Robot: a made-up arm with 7 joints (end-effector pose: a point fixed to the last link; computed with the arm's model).
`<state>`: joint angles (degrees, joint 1 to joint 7).
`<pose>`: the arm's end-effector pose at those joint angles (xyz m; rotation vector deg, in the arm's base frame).
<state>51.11 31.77 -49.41 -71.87 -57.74 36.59 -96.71</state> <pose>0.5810 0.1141 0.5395 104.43 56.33 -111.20</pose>
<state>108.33 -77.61 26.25 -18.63 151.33 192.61 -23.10</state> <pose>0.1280 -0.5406 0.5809 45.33 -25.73 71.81</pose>
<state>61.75 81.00 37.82 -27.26 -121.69 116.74 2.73</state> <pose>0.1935 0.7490 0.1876 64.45 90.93 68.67</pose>
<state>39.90 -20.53 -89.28 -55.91 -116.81 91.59 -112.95</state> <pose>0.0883 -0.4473 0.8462 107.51 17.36 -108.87</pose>
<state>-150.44 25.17 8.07 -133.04 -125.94 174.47 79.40</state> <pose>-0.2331 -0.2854 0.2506 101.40 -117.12 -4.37</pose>
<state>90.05 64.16 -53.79 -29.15 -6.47 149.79 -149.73</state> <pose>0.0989 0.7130 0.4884 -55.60 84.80 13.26</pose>
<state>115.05 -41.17 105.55 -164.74 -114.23 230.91 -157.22</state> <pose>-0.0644 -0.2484 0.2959 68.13 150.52 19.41</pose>
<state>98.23 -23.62 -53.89 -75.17 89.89 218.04 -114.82</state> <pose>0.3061 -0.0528 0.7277 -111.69 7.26 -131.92</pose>
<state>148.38 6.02 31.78 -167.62 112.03 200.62 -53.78</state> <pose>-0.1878 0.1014 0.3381 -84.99 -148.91 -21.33</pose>
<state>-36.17 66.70 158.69 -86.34 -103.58 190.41 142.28</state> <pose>0.2118 -0.1096 0.7586 -22.11 -10.91 -0.32</pose>
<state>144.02 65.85 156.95 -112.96 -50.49 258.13 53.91</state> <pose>-0.2353 0.0448 0.6478 7.09 46.50 154.29</pose>
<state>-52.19 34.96 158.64 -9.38 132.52 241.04 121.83</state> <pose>0.2168 -0.1579 0.7511 -65.40 -47.37 -144.45</pose>
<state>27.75 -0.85 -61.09 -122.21 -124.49 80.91 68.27</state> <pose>0.3902 -0.2773 0.4550 49.69 -27.74 12.62</pose>
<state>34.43 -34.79 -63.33 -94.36 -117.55 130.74 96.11</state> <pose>0.2370 -0.3217 0.6961 65.65 -74.35 91.30</pose>
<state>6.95 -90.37 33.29 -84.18 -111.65 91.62 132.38</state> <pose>-0.5021 0.2155 0.6489 48.59 57.60 -121.33</pose>
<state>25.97 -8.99 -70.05 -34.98 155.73 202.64 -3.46</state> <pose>0.0843 -0.2547 0.7973 25.76 52.78 -64.41</pose>
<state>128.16 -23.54 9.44 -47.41 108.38 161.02 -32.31</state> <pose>-0.0023 0.0757 0.9346 -4.89 -28.08 35.43</pose>
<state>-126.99 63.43 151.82 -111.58 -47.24 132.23 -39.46</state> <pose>0.0909 -0.1851 0.7984 104.44 62.25 91.60</pose>
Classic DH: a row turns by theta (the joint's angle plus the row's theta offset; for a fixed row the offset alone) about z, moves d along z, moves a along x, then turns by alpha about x. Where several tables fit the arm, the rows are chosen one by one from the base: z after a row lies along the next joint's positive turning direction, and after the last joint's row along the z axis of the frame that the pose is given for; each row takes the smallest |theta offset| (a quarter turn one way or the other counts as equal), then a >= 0, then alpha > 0; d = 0 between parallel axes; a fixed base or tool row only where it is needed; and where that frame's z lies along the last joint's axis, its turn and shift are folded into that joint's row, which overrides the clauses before.
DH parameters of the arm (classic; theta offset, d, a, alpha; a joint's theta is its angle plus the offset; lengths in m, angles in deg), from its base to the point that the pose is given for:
joint 1: 0 0.2389 0 -90
joint 2: 0 0 0 90
joint 3: 0 0.3665 0.0984 90
joint 4: 0 0 -0.0635 -90
joint 5: 0 0.2957 0 90
joint 6: 0 0 0.1104 90
joint 7: 0 0 0 0

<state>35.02 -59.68 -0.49 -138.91 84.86 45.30 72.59</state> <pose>0.0318 0.1126 0.6349 -124.13 -11.27 98.64</pose>
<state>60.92 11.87 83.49 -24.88 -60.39 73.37 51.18</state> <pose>-0.0915 0.2866 0.9629 -123.20 -52.63 -38.08</pose>
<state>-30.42 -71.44 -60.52 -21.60 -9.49 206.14 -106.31</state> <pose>-0.5400 0.2866 0.4794 -25.92 -65.79 -26.16</pose>
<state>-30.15 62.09 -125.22 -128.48 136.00 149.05 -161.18</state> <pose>-0.1321 -0.2303 0.5429 72.89 -45.71 -27.37</pose>
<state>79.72 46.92 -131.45 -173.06 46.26 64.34 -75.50</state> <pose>0.1386 -0.1047 0.2901 -114.58 18.58 4.44</pose>
